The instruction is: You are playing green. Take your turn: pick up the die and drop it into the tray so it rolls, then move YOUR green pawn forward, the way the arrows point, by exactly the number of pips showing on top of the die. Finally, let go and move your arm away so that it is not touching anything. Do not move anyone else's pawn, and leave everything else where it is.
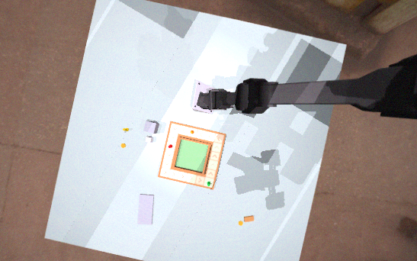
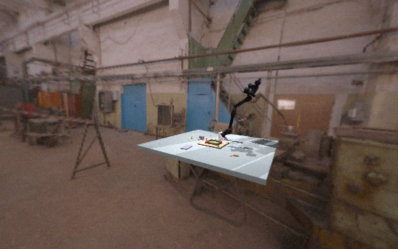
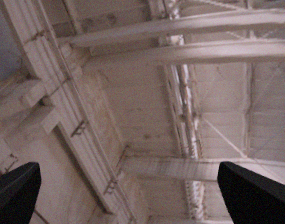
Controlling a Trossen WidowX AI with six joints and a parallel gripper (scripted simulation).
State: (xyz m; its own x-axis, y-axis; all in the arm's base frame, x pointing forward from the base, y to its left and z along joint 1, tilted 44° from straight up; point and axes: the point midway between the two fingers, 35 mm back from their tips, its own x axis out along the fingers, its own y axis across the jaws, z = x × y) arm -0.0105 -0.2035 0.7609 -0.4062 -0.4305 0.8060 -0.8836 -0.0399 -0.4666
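My gripper tip is now 33 cm short of the grey die, 61 cm to the left of it and 76 cm above it. Also, from my gripper tip: orange pawn 24 cm ahead, 41 cm to the right, 75 cm below; then green tray 35 cm ahead, 38 cm to the right, 77 cm below; then green pawn 46 cm ahead, 27 cm to the right, 75 cm below.
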